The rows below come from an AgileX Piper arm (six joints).
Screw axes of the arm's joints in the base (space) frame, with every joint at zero. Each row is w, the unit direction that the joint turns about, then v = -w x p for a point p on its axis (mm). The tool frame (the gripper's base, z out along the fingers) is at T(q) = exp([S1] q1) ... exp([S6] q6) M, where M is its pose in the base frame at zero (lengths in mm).
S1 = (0, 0, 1, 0, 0, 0)
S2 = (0, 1, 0, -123, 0, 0)
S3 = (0, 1, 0, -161.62, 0, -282.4)
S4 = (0.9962, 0, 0.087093, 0, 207.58, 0)
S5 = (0, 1, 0, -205.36, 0, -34.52)
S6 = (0.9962, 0, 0.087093, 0, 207.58, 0)
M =
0.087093 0 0.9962 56.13
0 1 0 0
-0.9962 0 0.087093 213.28
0 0 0 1
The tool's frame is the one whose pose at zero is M.
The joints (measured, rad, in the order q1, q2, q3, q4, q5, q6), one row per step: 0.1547 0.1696 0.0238 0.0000 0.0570 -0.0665; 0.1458 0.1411 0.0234 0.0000 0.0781 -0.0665; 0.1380 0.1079 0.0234 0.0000 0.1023 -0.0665; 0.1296 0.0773 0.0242 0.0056 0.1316 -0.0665; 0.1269 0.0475 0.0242 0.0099 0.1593 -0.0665; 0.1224 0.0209 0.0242 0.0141 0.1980 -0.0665
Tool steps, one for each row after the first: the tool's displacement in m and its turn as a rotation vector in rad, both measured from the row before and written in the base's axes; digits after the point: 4 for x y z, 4 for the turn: -0.0021 -0.0009 0.0002 0.0012 -0.0077 -0.0089; -0.0024 -0.0009 0.0000 0.0013 -0.0089 -0.0078; -0.0023 -0.0008 -0.0010 0.0056 0.0003 -0.0085; -0.0023 -0.0004 -0.0007 0.0045 -0.0015 -0.0025; -0.0022 -0.0004 -0.0019 0.0026 0.0125 -0.0039
